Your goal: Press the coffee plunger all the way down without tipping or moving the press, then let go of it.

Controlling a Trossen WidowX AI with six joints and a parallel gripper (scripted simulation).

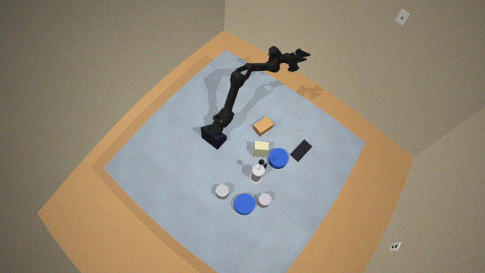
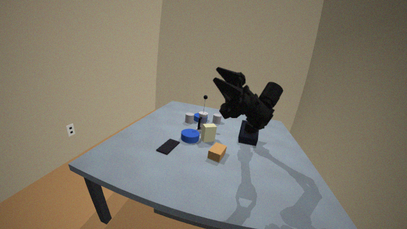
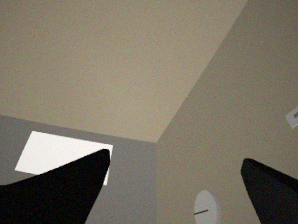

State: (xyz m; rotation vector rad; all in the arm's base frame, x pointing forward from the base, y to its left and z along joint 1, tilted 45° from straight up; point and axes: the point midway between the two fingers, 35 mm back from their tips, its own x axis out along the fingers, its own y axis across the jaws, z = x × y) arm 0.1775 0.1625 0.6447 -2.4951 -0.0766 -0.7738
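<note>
The coffee press is 18 cm ahead of my gripper tip, 57 cm to the right of it and 34 cm below it. From my gripper tip the other things lie so: cream block: 9 cm ahead, 46 cm to the right, 42 cm below; orange block: 1 cm behind, 31 cm to the right, 45 cm below.
</note>
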